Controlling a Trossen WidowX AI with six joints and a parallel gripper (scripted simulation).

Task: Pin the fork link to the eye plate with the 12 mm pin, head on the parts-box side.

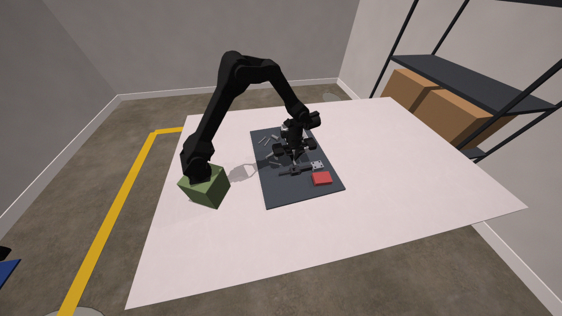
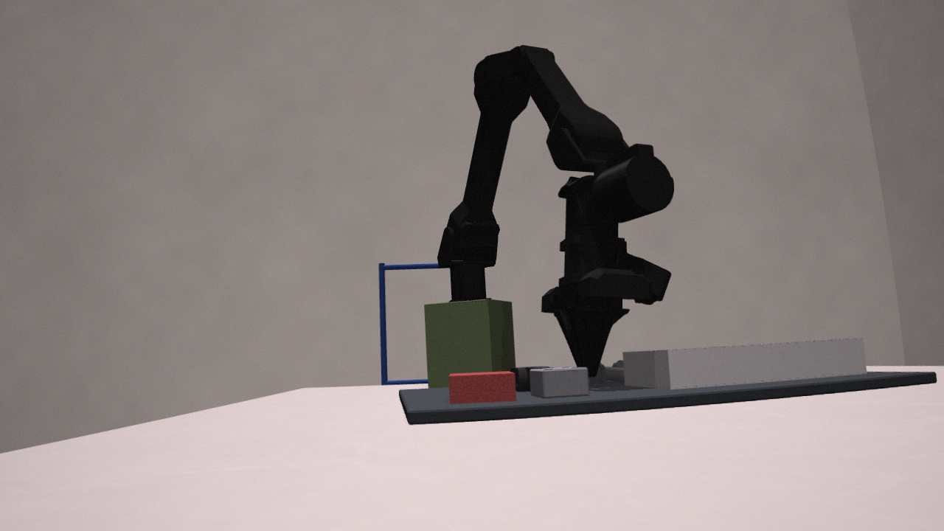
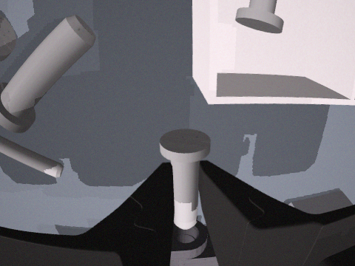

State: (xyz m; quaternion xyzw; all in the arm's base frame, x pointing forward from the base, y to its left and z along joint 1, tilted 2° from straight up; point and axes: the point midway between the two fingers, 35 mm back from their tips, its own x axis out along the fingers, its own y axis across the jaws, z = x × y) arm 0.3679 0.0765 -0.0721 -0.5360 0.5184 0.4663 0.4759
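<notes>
Now: the eye plate 60 mm to the right of my hand, 30 mm below it and 10 mm ahead of it. The rest, counted from my hand: grey mount 90 mm ahead, 60 mm to the right, 30 mm below; then dark mat 50 mm below, 40 mm to the left; then fork link 60 mm to the right, 30 mm below, 20 mm behind.
</notes>
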